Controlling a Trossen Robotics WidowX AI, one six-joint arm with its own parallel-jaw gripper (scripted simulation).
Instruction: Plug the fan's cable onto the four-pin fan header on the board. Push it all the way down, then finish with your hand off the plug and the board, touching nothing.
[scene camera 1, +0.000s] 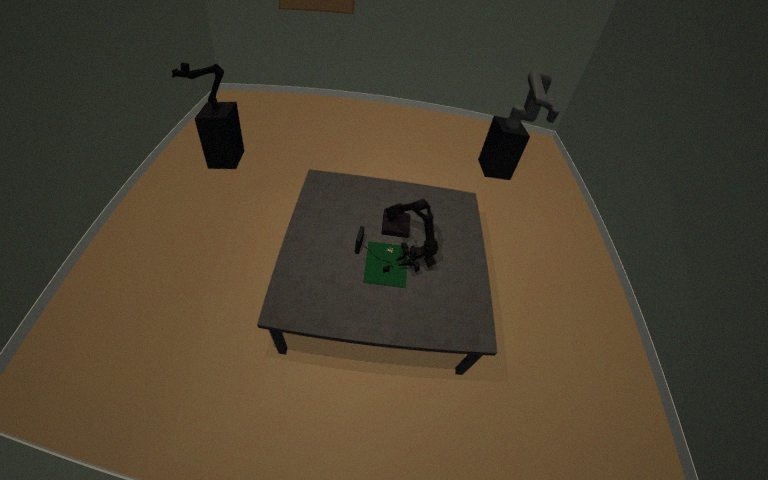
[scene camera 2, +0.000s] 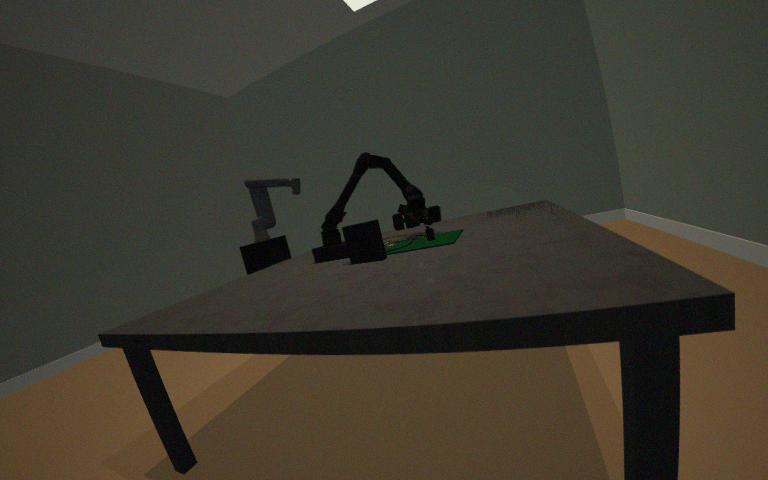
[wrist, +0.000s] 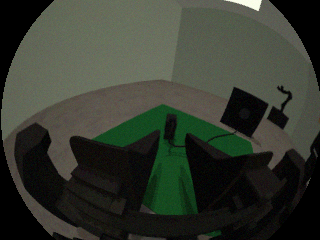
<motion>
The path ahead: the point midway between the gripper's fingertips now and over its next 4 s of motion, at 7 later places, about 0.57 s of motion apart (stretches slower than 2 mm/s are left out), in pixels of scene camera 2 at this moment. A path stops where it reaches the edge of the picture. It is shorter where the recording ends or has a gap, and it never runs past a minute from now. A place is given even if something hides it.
The gripper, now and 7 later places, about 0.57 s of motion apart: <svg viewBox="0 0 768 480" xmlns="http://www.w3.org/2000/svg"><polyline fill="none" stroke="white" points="423,223 418,215 411,219 409,221 412,217 416,207 422,195 428,224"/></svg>
</motion>
